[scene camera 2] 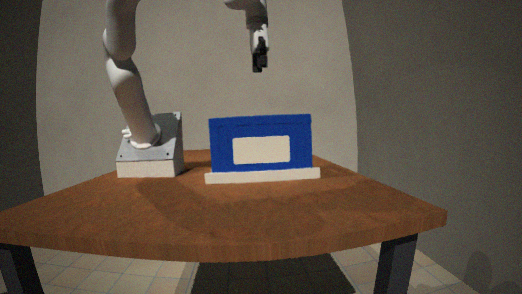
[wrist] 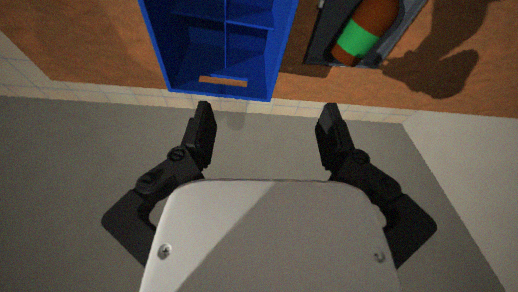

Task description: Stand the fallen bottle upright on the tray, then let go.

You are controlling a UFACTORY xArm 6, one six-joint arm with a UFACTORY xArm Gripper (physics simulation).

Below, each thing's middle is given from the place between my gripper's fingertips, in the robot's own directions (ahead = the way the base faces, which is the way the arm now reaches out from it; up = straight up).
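White strip (scene camera 2: 301, 173): 15 cm to the right of my hand, 3 cm behind it, 32 cm below it.
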